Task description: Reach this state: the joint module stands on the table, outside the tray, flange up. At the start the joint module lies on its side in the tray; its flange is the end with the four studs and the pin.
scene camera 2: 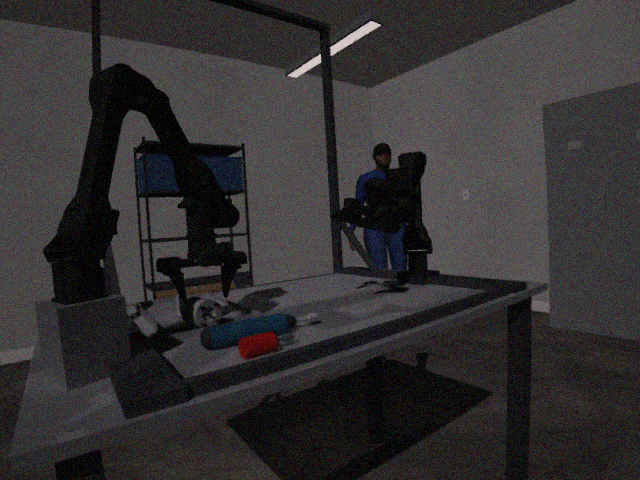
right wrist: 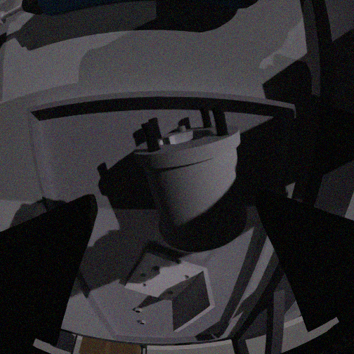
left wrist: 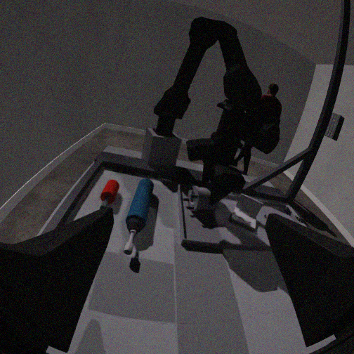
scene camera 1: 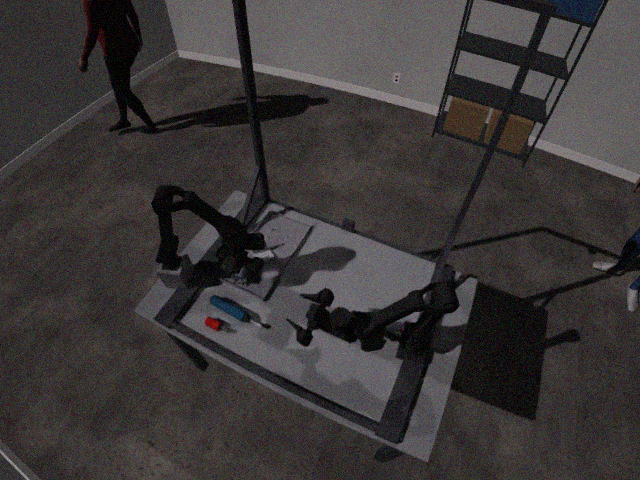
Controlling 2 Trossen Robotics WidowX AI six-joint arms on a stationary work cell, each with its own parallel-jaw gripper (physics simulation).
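Seen in the pictures: left gripper, fingertip midpoint: [scene camera 2: 342, 220] [scene camera 1: 293, 306]; right gripper, fingertip midpoint: [scene camera 2: 205, 300] [scene camera 1: 243, 270]; left arm's base, origin of the base link: [scene camera 2: 418, 271] [scene camera 1: 413, 346]; right arm's base, origin of the base link: [scene camera 2: 79, 299] [scene camera 1: 171, 263].
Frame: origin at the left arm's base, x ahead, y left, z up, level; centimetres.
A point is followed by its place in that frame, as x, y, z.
Observation:
The grey joint module [scene camera 2: 208, 311] {71.6, -3.5, 0.7} [left wrist: 201, 198] [right wrist: 195, 180] lies on its side in the tray [scene camera 1: 290, 261] {57.5, -20.0, -3.2} [left wrist: 202, 245] [right wrist: 165, 100]. Its studded flange faces the tray wall on the tool side, at the top of the right wrist view. In scene camera 1 the right arm largely hides it. My right gripper [scene camera 2: 206, 308] {71.0, -5.7, 2.7} [right wrist: 177, 201] is open and low over the tray, pointing down, with its fingers spread to either side of the module; contact cannot be told. My left gripper [scene camera 1: 295, 307] {42.2, 8.7, 18.3} [left wrist: 193, 219] is open and empty above the table, away from the tray.
A pale angled bracket [left wrist: 244, 218] [right wrist: 170, 280] lies in the tray near the module. A blue-handled tool [scene camera 1: 228, 307] {69.4, 10.3, 0.7} [scene camera 2: 248, 330] {70.7, 11.7, -0.7} [left wrist: 140, 202] and a shorter red-handled one [scene camera 1: 212, 323] {72.1, 18.2, 0.0} [scene camera 2: 258, 345] {73.3, 19.2, -1.2} [left wrist: 109, 190] lie on the table beside the tray. Frame posts rise at the table's edge.

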